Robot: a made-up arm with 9 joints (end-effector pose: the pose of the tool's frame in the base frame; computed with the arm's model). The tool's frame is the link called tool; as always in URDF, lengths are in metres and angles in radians. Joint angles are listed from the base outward.
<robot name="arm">
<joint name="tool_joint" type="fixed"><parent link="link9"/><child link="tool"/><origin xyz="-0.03 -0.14 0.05" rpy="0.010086 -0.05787 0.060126"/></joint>
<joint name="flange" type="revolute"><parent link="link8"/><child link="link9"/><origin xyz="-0.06 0.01 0.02" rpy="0 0 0"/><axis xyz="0 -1 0"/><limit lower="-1.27" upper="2.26" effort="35" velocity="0.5"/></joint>
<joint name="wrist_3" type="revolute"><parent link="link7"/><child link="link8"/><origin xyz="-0.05 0.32 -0.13" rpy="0 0 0"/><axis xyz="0 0 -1"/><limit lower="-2.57" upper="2.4" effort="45" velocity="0.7"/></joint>
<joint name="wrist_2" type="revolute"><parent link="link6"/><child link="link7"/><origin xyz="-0.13 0.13 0.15" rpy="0 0 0"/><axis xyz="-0.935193 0.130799 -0.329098"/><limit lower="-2.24" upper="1.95" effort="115" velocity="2.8"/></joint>
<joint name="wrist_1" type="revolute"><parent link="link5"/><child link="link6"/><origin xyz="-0.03 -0.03 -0.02" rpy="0 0 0"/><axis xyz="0.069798 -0.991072 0.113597"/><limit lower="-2.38" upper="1.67" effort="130" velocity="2"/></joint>
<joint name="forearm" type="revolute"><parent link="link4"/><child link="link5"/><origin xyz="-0.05 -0.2 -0.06" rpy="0 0 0"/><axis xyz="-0.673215 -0.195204 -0.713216"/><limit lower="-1.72" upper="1.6" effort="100" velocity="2.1"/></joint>
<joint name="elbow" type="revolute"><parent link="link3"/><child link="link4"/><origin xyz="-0.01 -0.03 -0.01" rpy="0 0 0"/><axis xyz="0.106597 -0.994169 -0.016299"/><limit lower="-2.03" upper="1.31" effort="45" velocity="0.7"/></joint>
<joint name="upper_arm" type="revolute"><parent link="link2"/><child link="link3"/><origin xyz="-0.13 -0.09 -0.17" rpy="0 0 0"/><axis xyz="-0.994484 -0.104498 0.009"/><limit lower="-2.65" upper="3.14" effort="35" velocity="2"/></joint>
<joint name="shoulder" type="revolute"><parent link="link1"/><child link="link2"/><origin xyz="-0.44 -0.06 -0.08" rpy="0 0 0"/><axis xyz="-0.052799 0.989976 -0.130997"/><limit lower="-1.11" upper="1.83" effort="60" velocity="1.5"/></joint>
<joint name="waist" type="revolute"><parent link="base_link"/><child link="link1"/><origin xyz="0.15 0.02 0.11" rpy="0 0 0"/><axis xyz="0.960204 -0.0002 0.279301"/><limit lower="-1.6" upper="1.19" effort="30" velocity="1.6"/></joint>
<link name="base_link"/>
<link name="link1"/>
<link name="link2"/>
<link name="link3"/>
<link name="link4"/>
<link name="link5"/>
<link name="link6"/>
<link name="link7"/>
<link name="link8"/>
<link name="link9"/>
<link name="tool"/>
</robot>
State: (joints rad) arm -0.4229 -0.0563 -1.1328 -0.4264 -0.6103 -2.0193 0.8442 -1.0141 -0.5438
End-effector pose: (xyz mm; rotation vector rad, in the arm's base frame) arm -570.0 -252.0 -63.9 0.2551 -1.5738 -2.1718
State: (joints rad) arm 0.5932 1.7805 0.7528 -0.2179 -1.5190 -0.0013 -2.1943 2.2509 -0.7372
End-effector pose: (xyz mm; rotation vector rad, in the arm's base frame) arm 174.8 -741.7 -216.7 0.2142 -1.0802 0.3070
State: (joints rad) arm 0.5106 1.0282 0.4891 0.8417 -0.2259 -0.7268 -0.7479 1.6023 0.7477
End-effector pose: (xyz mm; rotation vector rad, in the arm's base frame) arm -696.1 -158.4 486.8 -0.3858 0.4937 -0.6970
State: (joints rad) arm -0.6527 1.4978 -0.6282 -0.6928 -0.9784 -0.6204 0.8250 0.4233 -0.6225
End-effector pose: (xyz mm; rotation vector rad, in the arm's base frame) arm -428.6 -108.1 602.0 0.9339 2.5997 -0.0964
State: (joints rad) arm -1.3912 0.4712 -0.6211 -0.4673 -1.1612 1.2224 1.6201 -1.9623 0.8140
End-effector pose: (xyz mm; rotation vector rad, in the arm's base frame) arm -737.8 -63.4 71.1 -0.0783 -0.1150 0.6555
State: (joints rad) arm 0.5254 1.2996 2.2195 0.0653 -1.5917 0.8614 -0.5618 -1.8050 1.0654
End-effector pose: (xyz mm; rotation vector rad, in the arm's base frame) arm -346.6 -38.8 608.7 3.0000 0.4938 0.7131
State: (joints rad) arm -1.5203 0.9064 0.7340 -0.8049 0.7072 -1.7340 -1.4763 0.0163 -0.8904
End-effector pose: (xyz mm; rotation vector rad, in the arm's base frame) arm -488.4 -132.2 265.8 -0.3236 -0.7357 -2.8817
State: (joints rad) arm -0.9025 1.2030 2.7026 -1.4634 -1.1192 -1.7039 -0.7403 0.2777 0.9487
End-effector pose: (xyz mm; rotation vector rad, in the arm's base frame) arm -407.7 -193.7 -120.4 1.8495 -0.2753 1.7588
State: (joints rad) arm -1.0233 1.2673 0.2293 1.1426 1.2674 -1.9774 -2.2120 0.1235 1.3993
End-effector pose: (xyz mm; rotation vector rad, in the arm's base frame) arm -200.3 114.4 427.8 0.6234 2.5587 1.4836
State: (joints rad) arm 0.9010 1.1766 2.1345 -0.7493 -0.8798 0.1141 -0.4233 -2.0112 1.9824
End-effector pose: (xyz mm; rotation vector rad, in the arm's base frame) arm -730.4 14.4 183.8 2.1114 0.4385 0.3259
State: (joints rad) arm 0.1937 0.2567 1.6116 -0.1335 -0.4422 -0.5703 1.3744 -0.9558 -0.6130
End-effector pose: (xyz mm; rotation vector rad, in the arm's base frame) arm -625.5 -210.0 72.9 2.1600 -2.1826 0.3583
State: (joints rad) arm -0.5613 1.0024 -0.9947 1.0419 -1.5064 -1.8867 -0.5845 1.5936 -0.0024
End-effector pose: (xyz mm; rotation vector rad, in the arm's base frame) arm -652.5 145.0 580.7 -0.3665 1.5576 -0.8039
